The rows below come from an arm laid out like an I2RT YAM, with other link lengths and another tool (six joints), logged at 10 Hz.
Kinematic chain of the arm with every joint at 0, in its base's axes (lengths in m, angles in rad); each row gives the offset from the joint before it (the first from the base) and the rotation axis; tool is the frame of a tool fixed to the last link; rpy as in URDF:
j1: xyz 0 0 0.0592 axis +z
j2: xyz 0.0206 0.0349 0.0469 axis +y
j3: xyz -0.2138 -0.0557 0 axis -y
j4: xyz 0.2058 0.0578 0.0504 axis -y
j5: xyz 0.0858 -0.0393 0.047 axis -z
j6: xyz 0.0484 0 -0.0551 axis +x
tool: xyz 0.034 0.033 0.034 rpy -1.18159 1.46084 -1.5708
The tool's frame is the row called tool.
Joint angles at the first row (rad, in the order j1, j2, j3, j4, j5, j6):
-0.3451 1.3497 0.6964 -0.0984 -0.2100 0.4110
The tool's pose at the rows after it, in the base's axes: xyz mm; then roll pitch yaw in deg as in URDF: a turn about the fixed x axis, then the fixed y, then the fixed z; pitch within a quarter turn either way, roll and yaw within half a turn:
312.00 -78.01 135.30 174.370 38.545 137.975
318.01 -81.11 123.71 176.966 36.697 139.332
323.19 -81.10 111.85 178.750 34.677 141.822
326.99 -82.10 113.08 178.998 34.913 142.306
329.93 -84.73 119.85 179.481 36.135 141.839
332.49 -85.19 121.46 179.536 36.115 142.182
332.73 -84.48 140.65 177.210 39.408 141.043
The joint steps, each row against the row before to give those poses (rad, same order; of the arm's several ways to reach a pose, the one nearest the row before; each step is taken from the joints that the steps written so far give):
0.0000 0.0736 0.0337 0.0032 -0.0170 0.0078
0.0000 0.0659 0.0322 -0.0121 0.0183 -0.0122
-0.0001 0.0644 0.0307 -0.0138 -0.0074 -0.0276
0.0000 0.0157 0.0215 -0.0047 -0.0003 -0.0078
0.0001 -0.0062 0.0198 -0.0075 0.0185 0.0016
0.0000 0.0092 0.0185 -0.0109 -0.0030 -0.0046
0.0000 -0.0519 0.0017 0.0122 -0.0123 0.0045

